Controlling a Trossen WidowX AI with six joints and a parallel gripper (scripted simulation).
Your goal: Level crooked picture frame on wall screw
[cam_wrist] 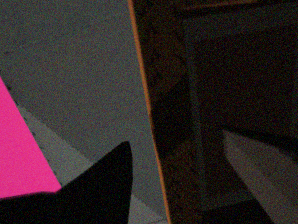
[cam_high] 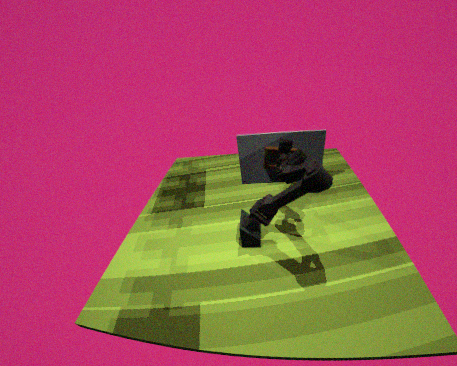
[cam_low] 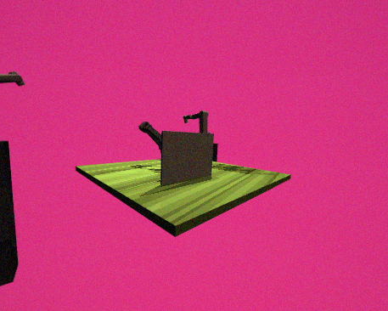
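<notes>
Now: the picture frame 5 cm below my gripper tip, 1 cm to the left of it and 1 cm ahead of it. The rest, counted from my gripper tip: grey wall panel: 7 cm below, 2 cm ahead.
</notes>
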